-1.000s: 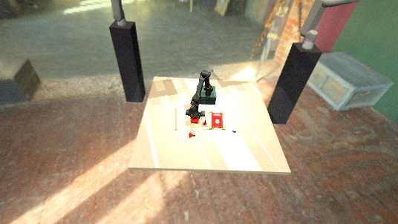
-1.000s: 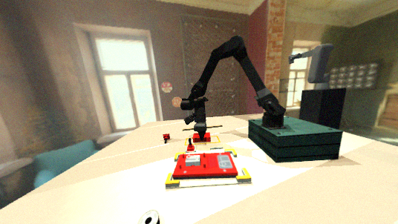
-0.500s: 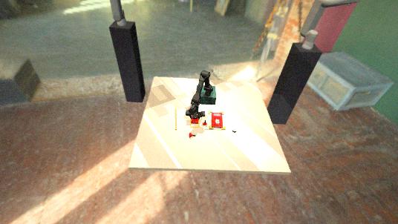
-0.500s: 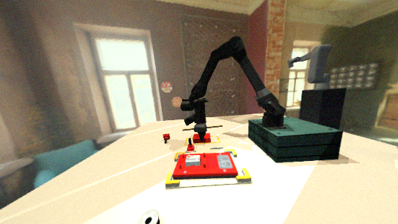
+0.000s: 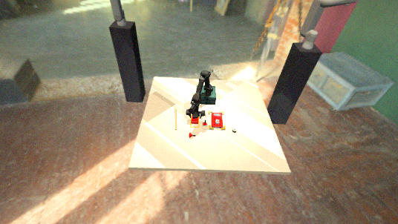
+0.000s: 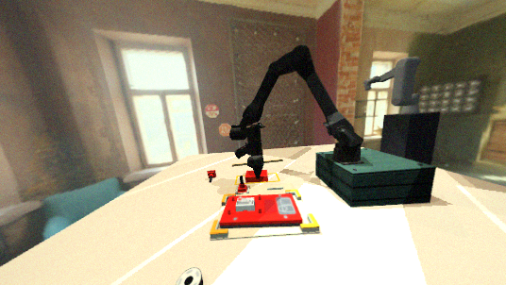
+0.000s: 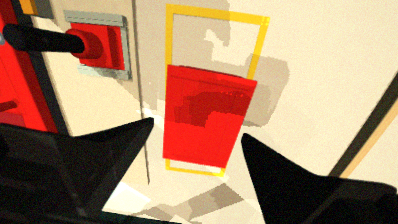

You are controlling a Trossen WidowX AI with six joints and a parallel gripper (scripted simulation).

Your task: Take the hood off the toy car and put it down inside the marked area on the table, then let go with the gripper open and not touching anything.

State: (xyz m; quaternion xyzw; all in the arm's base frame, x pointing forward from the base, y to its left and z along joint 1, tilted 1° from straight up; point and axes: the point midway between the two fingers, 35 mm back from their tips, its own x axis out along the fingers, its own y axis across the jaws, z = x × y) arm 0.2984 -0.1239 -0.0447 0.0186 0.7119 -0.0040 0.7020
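My gripper tip is 1 cm short of the red hood. Also, from my gripper tip: long wooden stick (20 cm to the right, 1 cm below); then white wheel (38 cm to the left, 12 cm ahead, 1 cm below).
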